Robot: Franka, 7 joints.
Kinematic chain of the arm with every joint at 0, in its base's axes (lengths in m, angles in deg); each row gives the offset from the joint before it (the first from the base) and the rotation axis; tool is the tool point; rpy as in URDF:
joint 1: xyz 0 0 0.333 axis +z
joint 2: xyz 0 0 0 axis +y
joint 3: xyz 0 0 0.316 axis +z
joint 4: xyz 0.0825 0 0 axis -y
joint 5: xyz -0.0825 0 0.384 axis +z
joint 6: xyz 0 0 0 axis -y
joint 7: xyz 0.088 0 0 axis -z
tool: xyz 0 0 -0.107 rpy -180 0 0
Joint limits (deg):
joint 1: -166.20..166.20
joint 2: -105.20..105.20
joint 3: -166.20..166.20
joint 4: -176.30..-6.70
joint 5: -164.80..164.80
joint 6: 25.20..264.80
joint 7: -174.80..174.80
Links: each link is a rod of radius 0.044 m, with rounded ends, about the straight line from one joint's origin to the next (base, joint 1, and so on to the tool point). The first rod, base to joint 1, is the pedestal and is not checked.
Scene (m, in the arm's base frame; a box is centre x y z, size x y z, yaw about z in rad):
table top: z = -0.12
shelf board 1: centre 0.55 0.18 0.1 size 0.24 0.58 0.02 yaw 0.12
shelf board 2: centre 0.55 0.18 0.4 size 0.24 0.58 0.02 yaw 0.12
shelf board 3: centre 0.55 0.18 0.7 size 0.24 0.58 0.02 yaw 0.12
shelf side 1: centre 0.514 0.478 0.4 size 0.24 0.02 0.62 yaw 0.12
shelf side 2: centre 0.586 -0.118 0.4 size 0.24 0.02 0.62 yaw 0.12
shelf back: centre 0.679 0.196 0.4 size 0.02 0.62 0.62 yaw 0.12
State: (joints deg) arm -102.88 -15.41 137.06 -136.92 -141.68 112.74 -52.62
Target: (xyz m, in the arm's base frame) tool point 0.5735 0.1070 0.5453
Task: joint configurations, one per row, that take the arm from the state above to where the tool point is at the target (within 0.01 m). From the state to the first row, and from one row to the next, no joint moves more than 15 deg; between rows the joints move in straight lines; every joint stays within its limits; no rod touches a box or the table.
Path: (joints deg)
1: -101.93 -1.06 140.72 -149.51 -140.49 112.56 -52.62
2: -100.98 13.29 144.39 -162.09 -139.30 112.39 -52.62
3: -107.47 27.33 148.22 -164.15 -139.06 107.77 -52.62
4: -113.96 41.36 152.05 -166.21 -138.82 103.16 -52.62
5: -120.45 55.40 155.88 -168.27 -138.58 98.54 -52.62
6: -126.95 69.43 159.71 -170.33 -138.33 93.93 -52.62
7: -124.06 56.14 153.49 -160.17 -139.07 96.45 -52.62
8: -121.17 42.86 147.26 -150.00 -139.80 98.97 -52.62
9: -118.28 29.57 141.04 -139.83 -140.54 101.48 -52.62
10: -115.39 16.28 134.81 -129.67 -141.27 104.00 -52.62
11: -112.51 3.00 128.59 -119.50 -142.01 106.52 -52.62

